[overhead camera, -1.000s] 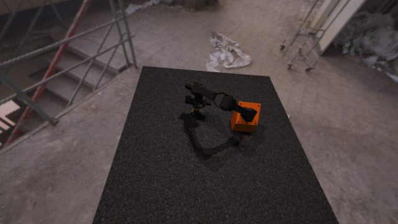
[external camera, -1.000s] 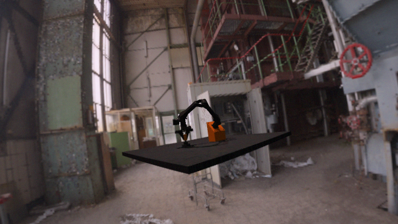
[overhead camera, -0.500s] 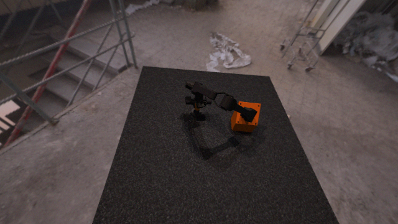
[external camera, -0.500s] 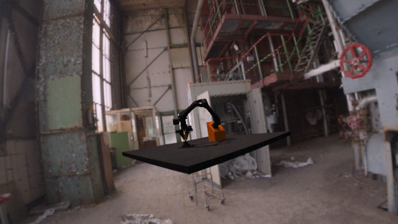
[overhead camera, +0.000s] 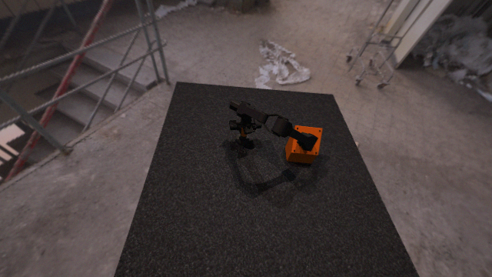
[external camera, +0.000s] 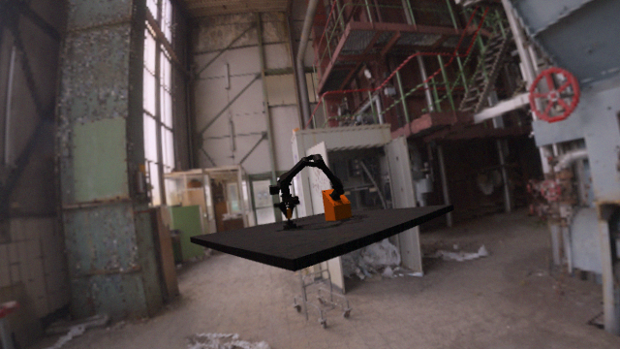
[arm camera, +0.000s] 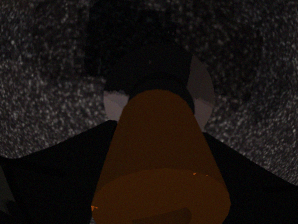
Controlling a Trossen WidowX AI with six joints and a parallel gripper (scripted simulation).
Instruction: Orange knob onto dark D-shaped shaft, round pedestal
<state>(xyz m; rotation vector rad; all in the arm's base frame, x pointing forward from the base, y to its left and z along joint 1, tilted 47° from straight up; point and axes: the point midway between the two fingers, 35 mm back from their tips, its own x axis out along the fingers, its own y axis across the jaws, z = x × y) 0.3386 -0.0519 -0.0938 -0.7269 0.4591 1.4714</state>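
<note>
My gripper tip is 2 cm below the orange knob. The rest, counted from my gripper tip: pedestal: 4 cm below.
</note>
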